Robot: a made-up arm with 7 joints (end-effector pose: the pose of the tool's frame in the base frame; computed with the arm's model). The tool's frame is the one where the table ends. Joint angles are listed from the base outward.
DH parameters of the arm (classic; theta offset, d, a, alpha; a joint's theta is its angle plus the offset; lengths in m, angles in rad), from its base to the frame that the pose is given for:
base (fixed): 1.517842 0 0.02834 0
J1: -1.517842 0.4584 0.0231 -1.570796
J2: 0 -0.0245 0.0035 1.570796
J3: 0 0.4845 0.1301 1.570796
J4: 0 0.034 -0.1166 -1.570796
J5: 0 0.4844 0.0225 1.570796
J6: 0 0.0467 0.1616 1.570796
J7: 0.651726 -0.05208 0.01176 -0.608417
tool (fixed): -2.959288 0.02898 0 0
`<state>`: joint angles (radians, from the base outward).
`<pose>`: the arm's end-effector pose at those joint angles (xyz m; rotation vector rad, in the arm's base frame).
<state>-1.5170 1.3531 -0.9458 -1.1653 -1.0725 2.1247 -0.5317</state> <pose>-0.4534 -1.0061 0.2944 -0.3465 -0.8892 1.1531</pose>
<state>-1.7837 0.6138 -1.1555 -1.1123 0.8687 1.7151 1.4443</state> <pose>-0.7715 -0.4814 1.0426 -1.8442 2.2512 -0.9522</pose>
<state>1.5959 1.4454 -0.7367 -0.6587 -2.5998 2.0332 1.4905</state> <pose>0.2573 1.1033 0.2385 -0.2163 0.2103 0.2436</pose>
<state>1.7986 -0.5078 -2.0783 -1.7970 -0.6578 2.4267 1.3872</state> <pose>0.7651 -0.3819 0.7938 -2.6645 -1.3230 0.1053</pose>
